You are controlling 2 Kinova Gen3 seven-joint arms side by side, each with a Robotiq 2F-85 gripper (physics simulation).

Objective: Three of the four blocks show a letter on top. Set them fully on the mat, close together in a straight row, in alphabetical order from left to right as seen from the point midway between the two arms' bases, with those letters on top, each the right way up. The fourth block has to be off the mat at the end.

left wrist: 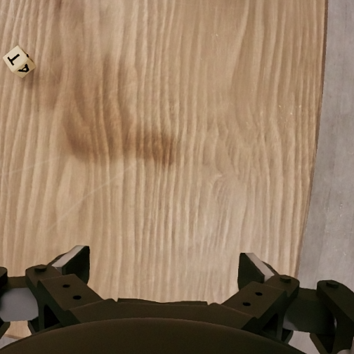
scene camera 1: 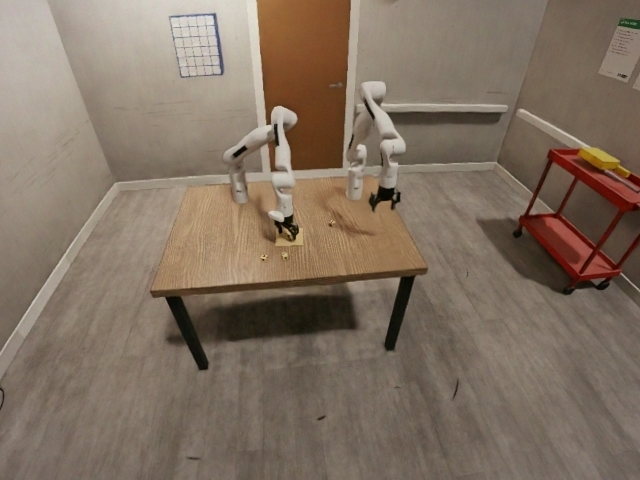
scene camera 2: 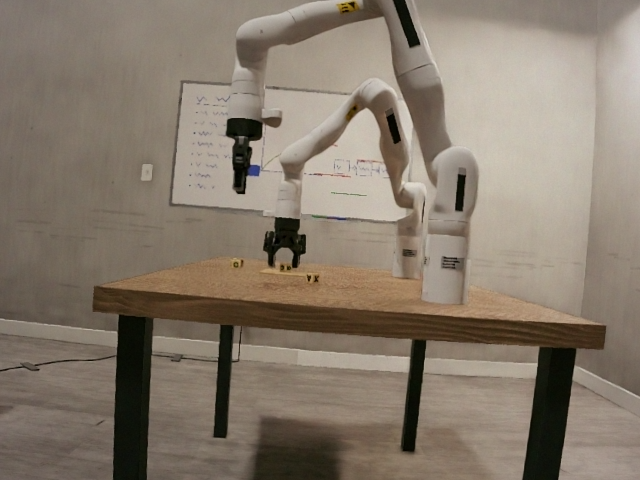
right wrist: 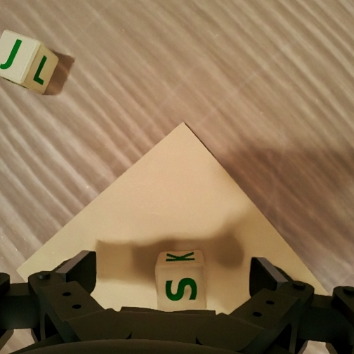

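Pixels of known places: left gripper, fingertip midpoint: (scene camera 1: 383, 210) (scene camera 2: 238, 192); right gripper, fingertip midpoint: (scene camera 1: 287, 236) (scene camera 2: 283, 267); left arm's base at its link origin: (scene camera 1: 353, 196) (scene camera 2: 442, 301); right arm's base at its link origin: (scene camera 1: 241, 199) (scene camera 2: 405, 277).
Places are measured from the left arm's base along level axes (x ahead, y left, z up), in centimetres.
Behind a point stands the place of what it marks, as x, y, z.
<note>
The S block (scene camera 2: 285, 267) {32.6, -43.4, 1.9} (right wrist: 181, 290) sits on the tan mat (scene camera 1: 298, 242) {37.7, -39.9, 0.4} (right wrist: 175, 200), S on top, K on one side. My right gripper (scene camera 1: 290, 238) {33.1, -45.1, 1.6} (scene camera 2: 283, 265) {33.1, -45.1, 1.6} (right wrist: 172, 271) is open, low over the mat, its fingers apart on either side of the S block. The J block (scene camera 1: 284, 255) {48.2, -48.2, 2.2} (right wrist: 19, 57) lies off the mat, J on top. The fourth block (scene camera 1: 264, 257) {47.8, -57.6, 2.3} lies beside it; its top is too small to read. The T block (scene camera 1: 331, 223) {27.8, -20.6, 2.4} (scene camera 2: 312, 277) {26.8, -18.3, 1.6} (left wrist: 19, 61) lies off the mat, T on top. My left gripper (scene camera 1: 384, 207) {44.9, 0.0, 19.3} (scene camera 2: 239, 191) {44.9, 0.0, 19.3} (left wrist: 164, 266) is open and empty, high above the table.
The wooden table (scene camera 1: 222, 258) {42.1, -77.7, 0.0} (scene camera 2: 361, 310) {21.5, 20.7, -0.1} carries both arms at its far edge in scene camera 1. The table's edge shows at the right of the left wrist view. A red cart (scene camera 1: 594, 175) stands on the floor apart from the table.
</note>
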